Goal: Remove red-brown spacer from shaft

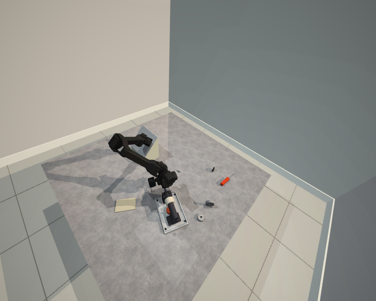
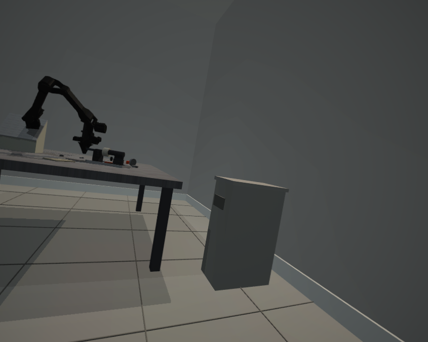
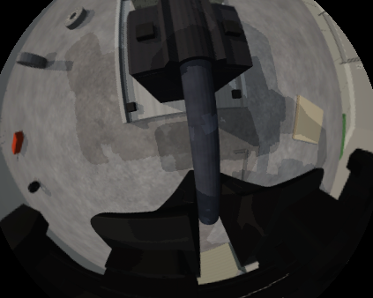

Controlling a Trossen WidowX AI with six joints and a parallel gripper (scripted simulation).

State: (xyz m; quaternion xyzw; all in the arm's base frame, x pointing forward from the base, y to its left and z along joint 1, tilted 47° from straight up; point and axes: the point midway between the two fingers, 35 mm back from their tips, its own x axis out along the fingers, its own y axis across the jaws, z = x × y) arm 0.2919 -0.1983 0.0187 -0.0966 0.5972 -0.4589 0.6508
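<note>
The dark shaft lies 6 cm ahead of my gripper tip, 3 cm to the right of it and 4 cm above it. Also, from my gripper tip: black piece: 19 cm ahead, 40 cm to the left, 3 cm below; then beige card: 10 cm behind, 24 cm to the right, 4 cm below; then red-brown spacer: 15 cm ahead, 8 cm to the right, 3 cm below.
</note>
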